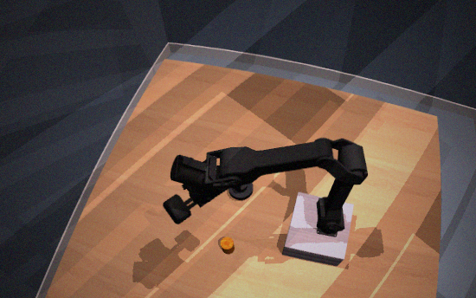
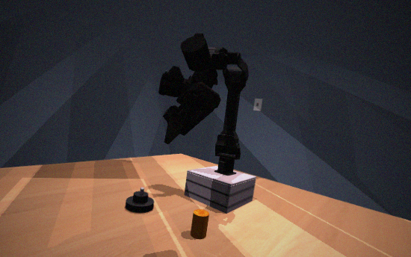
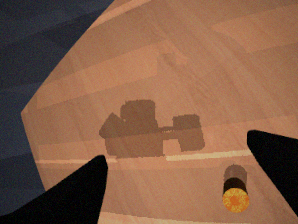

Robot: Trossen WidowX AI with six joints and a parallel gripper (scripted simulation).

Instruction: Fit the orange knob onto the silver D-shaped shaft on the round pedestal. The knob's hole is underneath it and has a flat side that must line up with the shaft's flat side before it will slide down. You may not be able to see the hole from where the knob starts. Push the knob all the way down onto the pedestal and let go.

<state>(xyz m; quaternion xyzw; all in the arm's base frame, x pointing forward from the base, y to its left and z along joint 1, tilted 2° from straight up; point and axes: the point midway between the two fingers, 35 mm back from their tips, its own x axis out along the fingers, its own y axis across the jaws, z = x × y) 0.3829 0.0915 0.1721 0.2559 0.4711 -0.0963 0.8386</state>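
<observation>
My gripper tip is now 200 mm above the orange knob, 110 mm past it and 20 mm to the right of it. Also, from my gripper tip: round pedestal (220 mm below, 190 mm to the right, 90 mm behind).
</observation>
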